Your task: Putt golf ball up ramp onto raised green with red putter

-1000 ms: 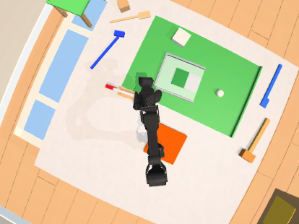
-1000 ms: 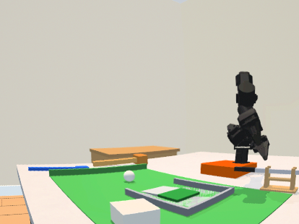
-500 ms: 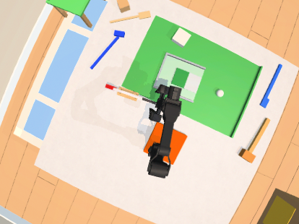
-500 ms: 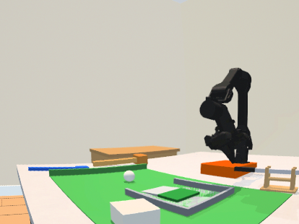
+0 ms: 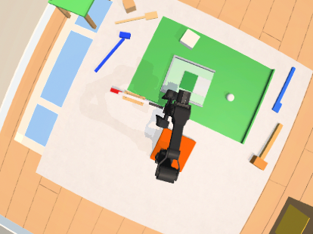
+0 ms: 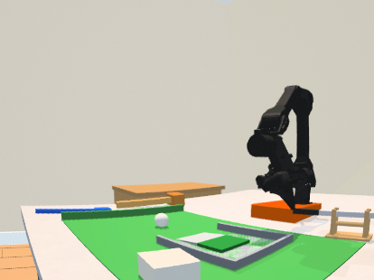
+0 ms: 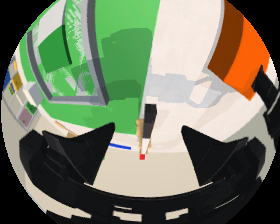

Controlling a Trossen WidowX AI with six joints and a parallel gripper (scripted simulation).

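My gripper tip is 130 mm to the right of the red putter, 20 mm past it and 20 mm above it. Also, from my gripper tip: white golf ball: 330 mm to the right, 230 mm ahead, 50 mm below; then white block: 410 mm ahead, 50 mm below, 20 mm to the left; then wooden rack: 150 mm to the left, 40 mm below, 20 mm behind.
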